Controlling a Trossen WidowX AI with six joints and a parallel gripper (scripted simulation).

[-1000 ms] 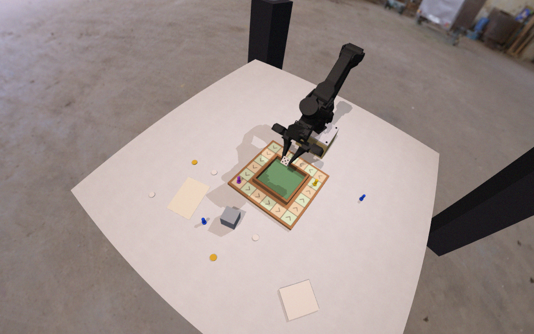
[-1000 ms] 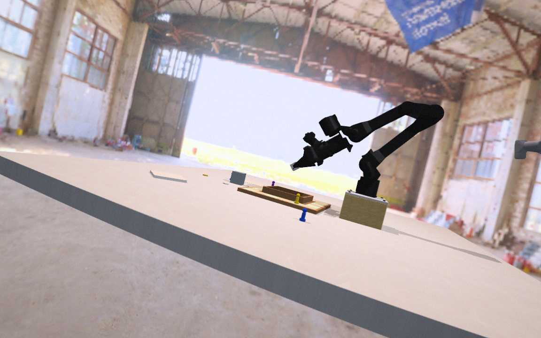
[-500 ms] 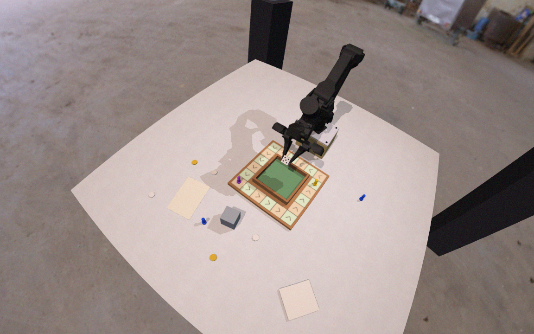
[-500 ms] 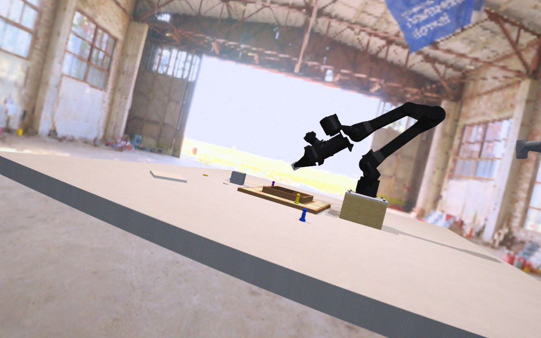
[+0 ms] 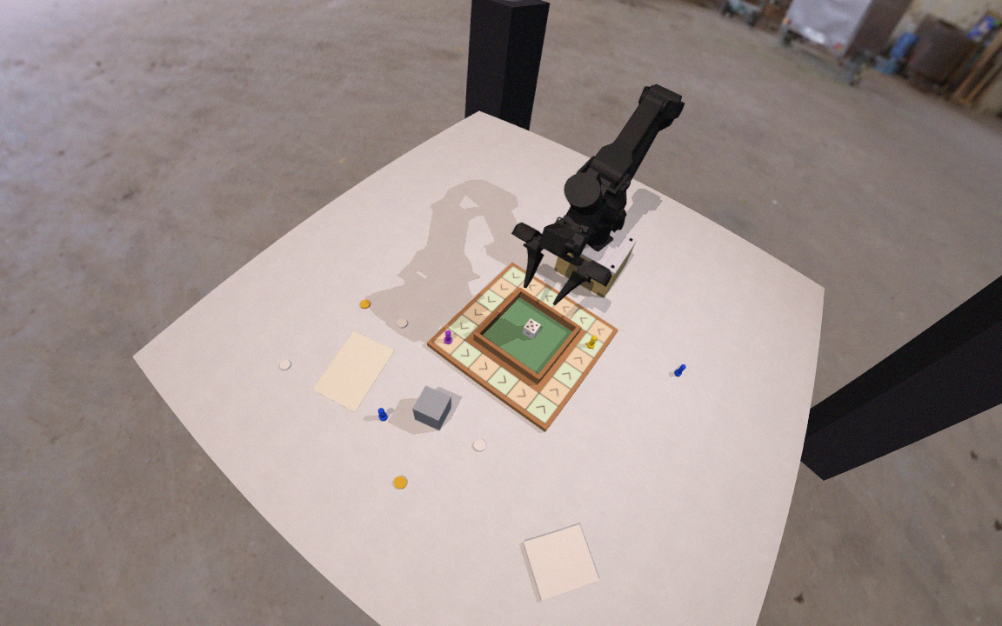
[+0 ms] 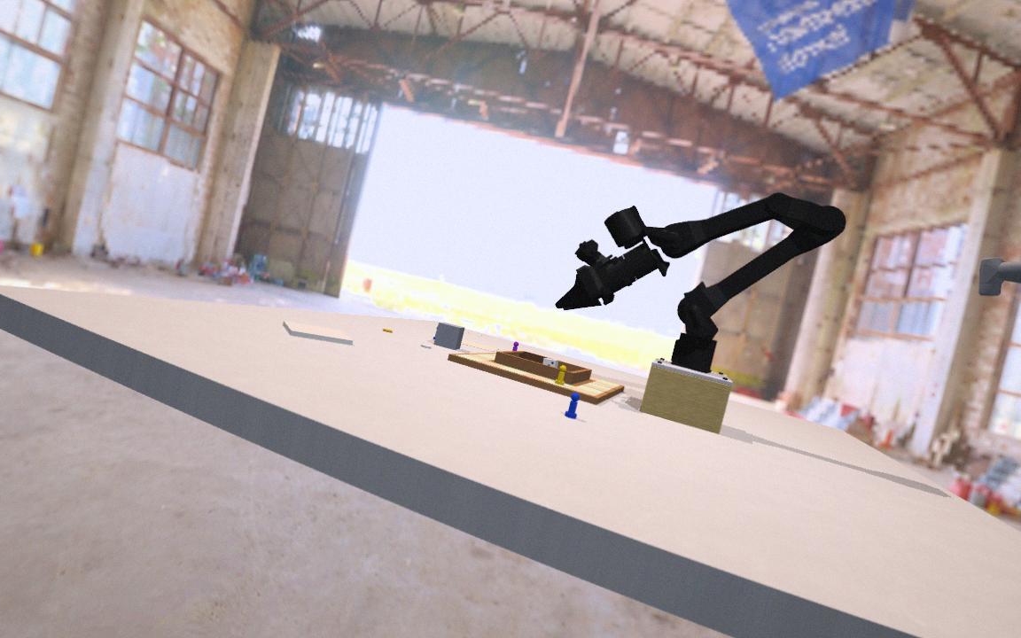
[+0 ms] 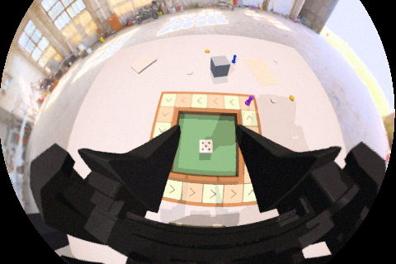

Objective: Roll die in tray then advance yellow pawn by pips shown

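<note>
Now: gripper tip 12 cm above the yellow pawn, 10 cm to the right of it and 8 cm past it. The rest, counted from my gripper tip: white die: 12 cm below, 1 cm behind; purple pawn: 13 cm ahead, 12 cm below, 10 cm to the right; grey block: 25 cm ahead, 12 cm below.
</note>
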